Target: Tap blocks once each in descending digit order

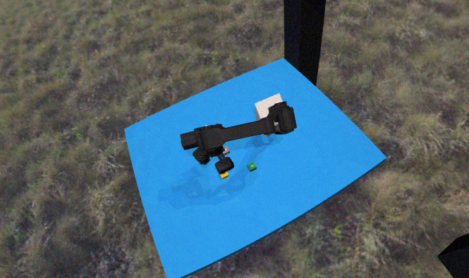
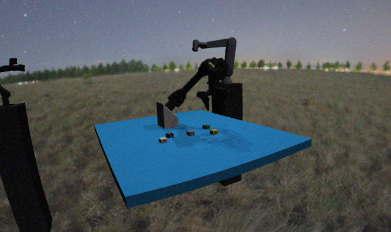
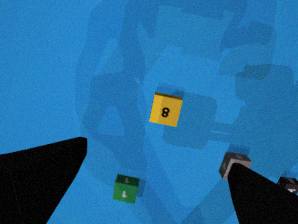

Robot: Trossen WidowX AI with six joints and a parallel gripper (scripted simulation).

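The yellow block lies 1 cm to the right of my gripper tip and 12 cm below it. The rest, counted from my gripper tip: black block 8 cm behind, 23 cm to the right, 12 cm below; then green block 13 cm behind, 2 cm to the left, 12 cm below; then grey block 6 cm behind, 12 cm to the right, 12 cm below.
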